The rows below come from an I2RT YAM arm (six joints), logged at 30 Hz.
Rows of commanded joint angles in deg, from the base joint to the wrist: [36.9 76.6 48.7 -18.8 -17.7 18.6]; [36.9 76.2 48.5 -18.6 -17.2 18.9]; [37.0 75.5 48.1 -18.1 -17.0 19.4]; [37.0 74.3 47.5 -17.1 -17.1 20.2]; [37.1 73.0 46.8 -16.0 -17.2 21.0]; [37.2 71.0 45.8 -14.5 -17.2 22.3]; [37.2 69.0 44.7 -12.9 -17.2 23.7]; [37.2 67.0 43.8 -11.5 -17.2 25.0]
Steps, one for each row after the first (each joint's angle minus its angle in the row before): [0.0 -0.4 -0.2 0.2 0.5 0.3]; [0.1 -0.7 -0.4 0.5 0.2 0.5]; [0.0 -1.2 -0.6 1.0 -0.1 0.8]; [0.1 -1.3 -0.7 1.1 -0.1 0.8]; [0.1 -2.0 -1.0 1.5 0.0 1.3]; [0.0 -2.0 -1.1 1.6 0.0 1.4]; [0.0 -2.0 -0.9 1.4 0.0 1.3]
